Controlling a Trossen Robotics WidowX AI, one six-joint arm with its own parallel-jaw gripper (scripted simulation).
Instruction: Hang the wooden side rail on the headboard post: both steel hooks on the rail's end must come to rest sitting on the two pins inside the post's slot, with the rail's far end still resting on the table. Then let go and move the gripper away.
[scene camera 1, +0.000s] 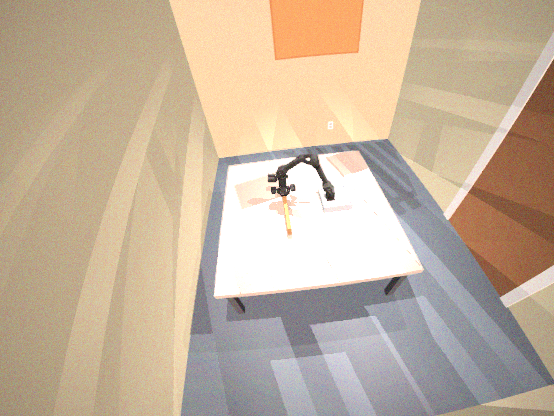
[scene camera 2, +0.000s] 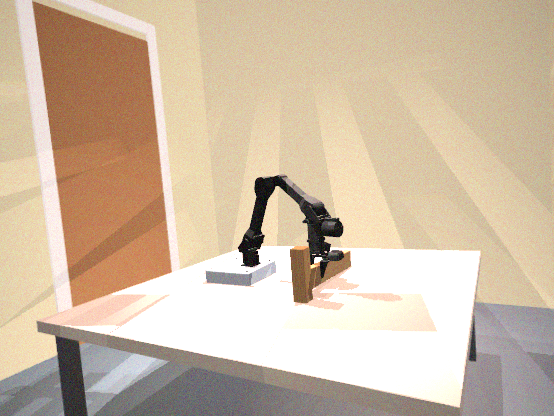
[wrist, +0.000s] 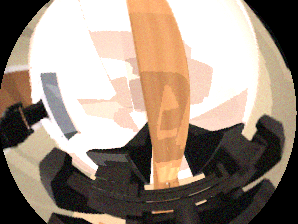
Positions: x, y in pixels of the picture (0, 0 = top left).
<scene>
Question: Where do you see the gripper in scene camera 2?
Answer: At 318, 277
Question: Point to a wooden headboard post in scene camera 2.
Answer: At 299, 255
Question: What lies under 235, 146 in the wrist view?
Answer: The gripper.
</scene>
